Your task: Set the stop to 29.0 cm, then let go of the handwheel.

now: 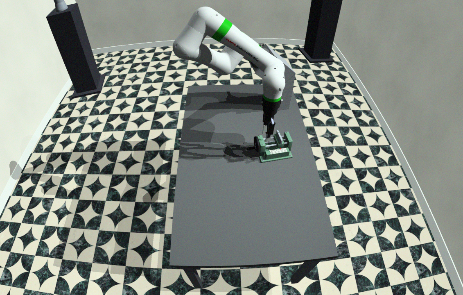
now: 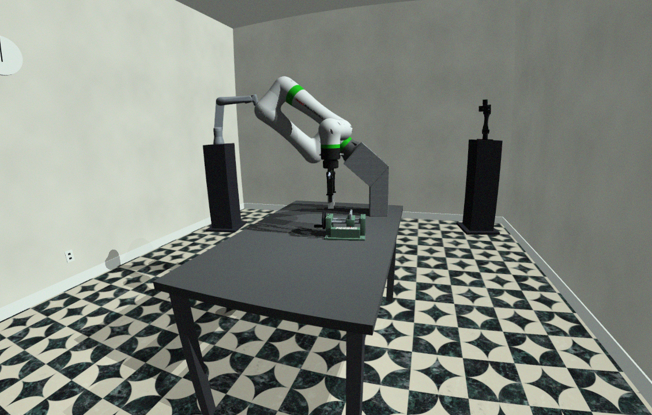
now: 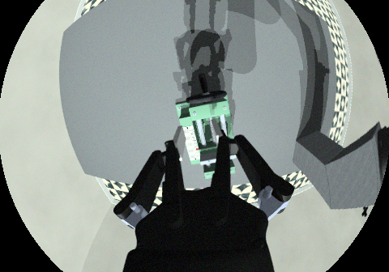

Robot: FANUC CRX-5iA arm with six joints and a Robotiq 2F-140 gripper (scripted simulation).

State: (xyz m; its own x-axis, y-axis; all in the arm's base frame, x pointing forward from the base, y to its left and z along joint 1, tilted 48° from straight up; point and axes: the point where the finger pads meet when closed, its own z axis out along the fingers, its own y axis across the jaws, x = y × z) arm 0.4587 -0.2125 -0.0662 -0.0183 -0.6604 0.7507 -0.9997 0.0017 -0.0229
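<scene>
Now: hand 13 cm above the black handwheel, 6 cm to the left of it and 3 cm past it. Also, from my hand: green stop fixture: 10 cm to the left, 10 cm below, 2 cm behind.
</scene>
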